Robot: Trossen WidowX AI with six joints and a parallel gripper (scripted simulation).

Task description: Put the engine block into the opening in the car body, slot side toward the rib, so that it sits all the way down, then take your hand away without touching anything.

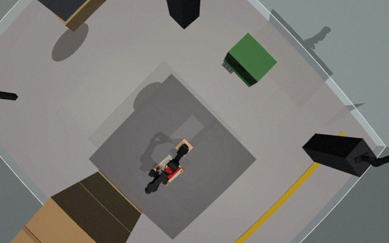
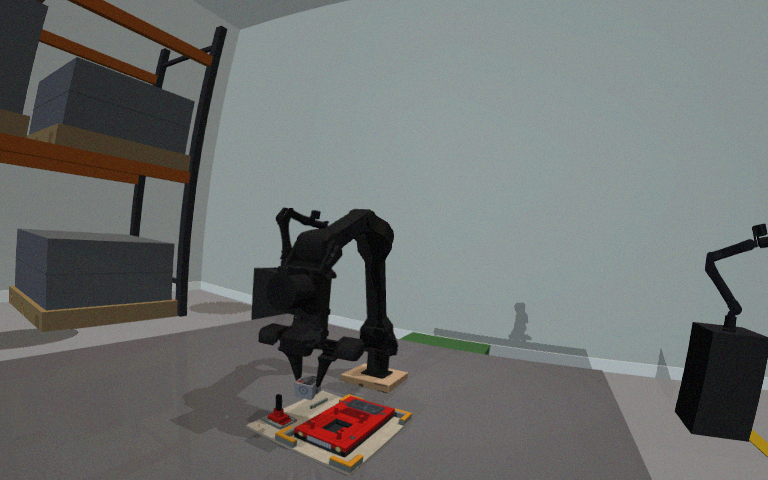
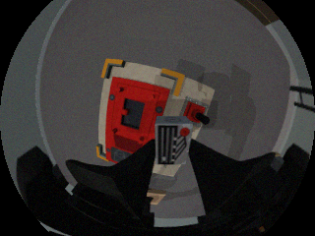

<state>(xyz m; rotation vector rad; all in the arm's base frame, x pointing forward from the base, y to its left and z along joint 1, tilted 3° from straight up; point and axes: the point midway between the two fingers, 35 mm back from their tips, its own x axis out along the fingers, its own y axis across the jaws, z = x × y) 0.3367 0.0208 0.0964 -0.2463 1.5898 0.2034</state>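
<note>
Right now the black post is 60 mm below my gripper tip, 40 mm to the right of it and 30 mm ahead of it. The rest, counted from my gripper tip: engine block 10 mm below.
</note>
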